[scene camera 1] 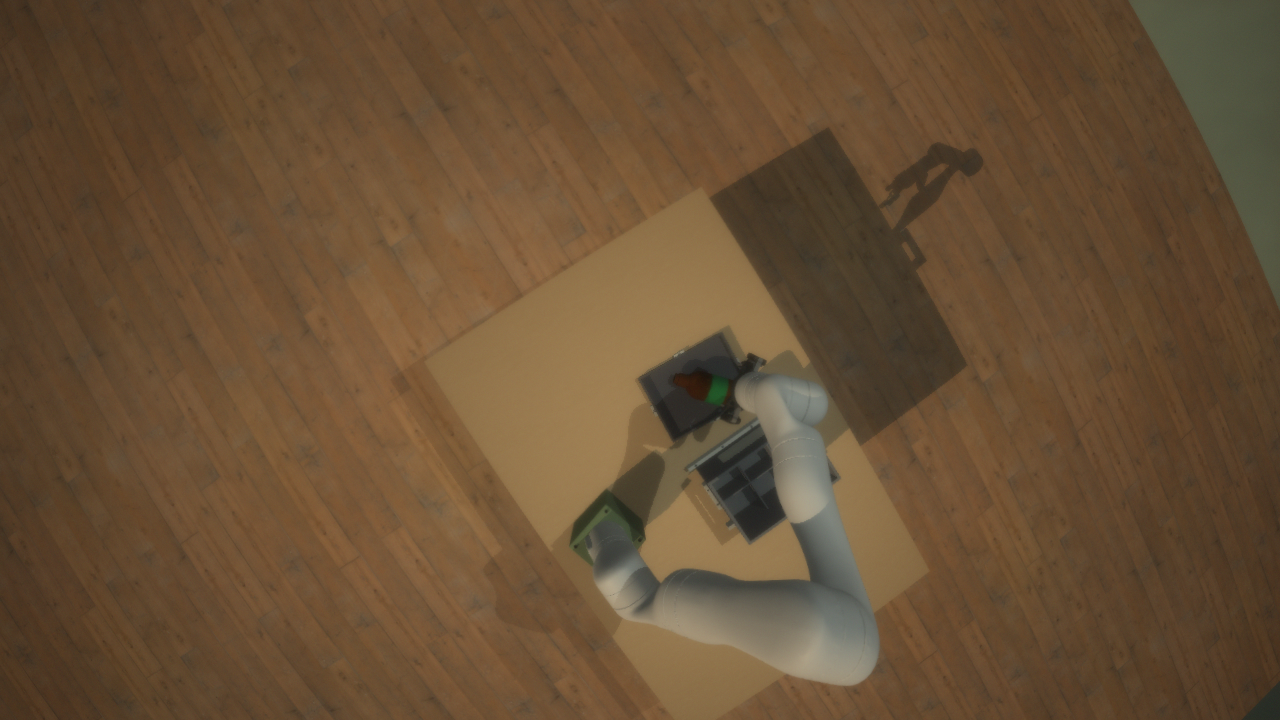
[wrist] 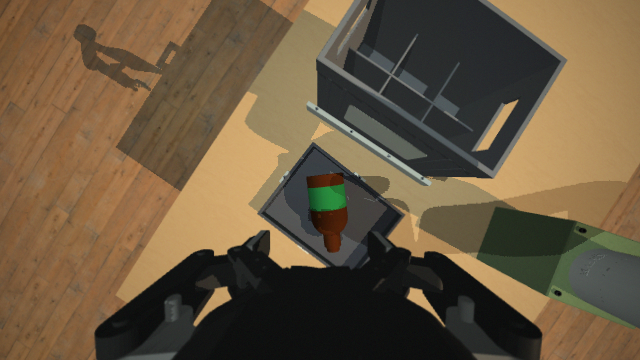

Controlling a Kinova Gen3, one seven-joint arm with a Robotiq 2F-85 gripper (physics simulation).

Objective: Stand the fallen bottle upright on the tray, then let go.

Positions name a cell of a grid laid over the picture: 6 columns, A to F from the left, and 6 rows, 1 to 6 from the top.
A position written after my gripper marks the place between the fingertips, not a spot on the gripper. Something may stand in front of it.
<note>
In view: my gripper (scene camera 1: D4).
My gripper also shows in the wrist view (wrist: C5).
</note>
